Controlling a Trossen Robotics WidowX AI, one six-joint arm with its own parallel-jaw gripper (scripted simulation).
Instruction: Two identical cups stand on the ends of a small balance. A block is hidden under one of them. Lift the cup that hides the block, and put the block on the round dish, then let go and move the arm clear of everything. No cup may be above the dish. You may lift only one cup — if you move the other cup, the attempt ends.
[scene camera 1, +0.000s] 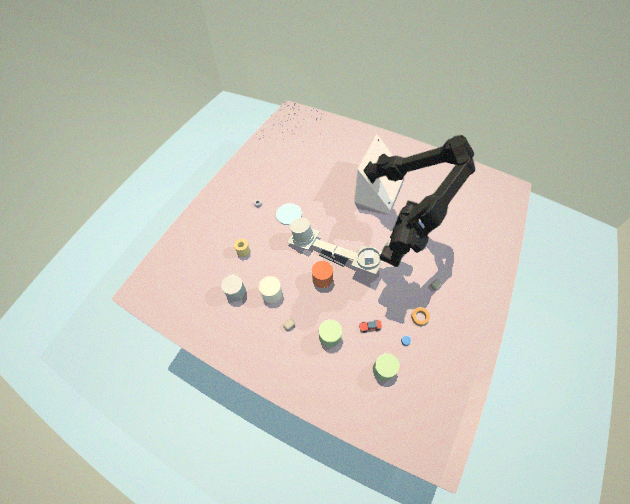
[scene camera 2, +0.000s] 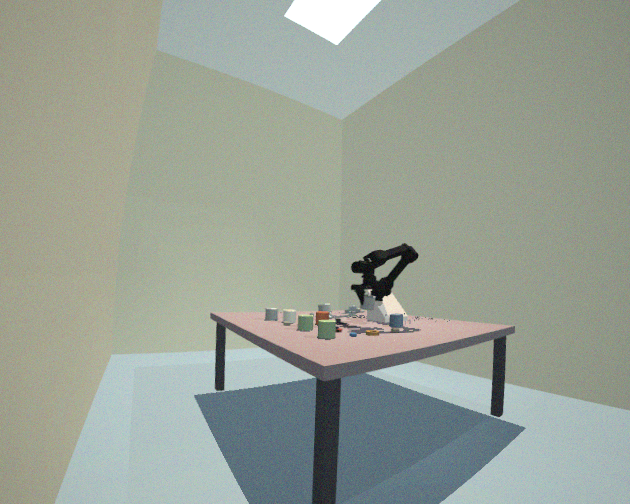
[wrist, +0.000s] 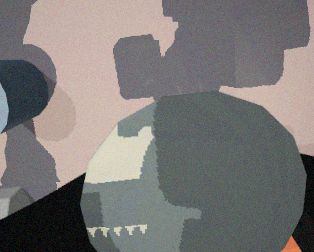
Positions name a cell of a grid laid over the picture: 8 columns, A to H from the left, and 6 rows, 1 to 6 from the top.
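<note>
The wrist view shows the gripper (wrist: E4), while scene camera 1 shows a balance (scene camera 1: E4).
</note>
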